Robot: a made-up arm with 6 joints.
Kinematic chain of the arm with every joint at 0, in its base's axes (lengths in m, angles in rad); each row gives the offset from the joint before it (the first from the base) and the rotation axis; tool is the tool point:
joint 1: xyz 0 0 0.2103 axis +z
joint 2: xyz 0 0.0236 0 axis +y
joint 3: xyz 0 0 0.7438 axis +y
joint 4: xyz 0 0 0.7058 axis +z
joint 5: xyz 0 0 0 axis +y
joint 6: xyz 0 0 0.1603 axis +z
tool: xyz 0 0 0
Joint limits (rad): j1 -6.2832..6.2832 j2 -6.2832..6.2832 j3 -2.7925..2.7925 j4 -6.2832..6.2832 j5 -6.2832..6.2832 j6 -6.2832..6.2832
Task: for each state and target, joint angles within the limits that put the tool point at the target. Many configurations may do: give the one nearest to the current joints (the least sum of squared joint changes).
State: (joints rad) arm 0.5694 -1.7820 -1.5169 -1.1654 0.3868 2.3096
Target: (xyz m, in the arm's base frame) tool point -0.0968 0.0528 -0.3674
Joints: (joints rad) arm 0.2150 -1.6111 -2.3864 -1.1993 -0.3317 2.3096
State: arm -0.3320 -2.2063 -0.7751 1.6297 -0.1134 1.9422
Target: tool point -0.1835 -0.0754 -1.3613
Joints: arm 0.2750 -2.8506 -0.3140 1.6450 -0.2941 1.9422
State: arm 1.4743 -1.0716 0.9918 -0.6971 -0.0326 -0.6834
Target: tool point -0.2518 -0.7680 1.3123
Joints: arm 1.2883 -1.2389 1.1236 -0.6988 -0.0399 -0.6834
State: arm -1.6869 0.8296 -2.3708 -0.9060 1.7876 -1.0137
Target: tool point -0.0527 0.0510 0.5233
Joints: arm -1.8654 0.7183 -2.7925 -1.1865 2.5009 -1.0137
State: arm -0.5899 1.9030 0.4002 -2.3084 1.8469 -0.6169
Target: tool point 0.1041 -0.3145 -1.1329
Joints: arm -0.9259 2.6547 0.6697 -2.1840 1.7285 -0.6169
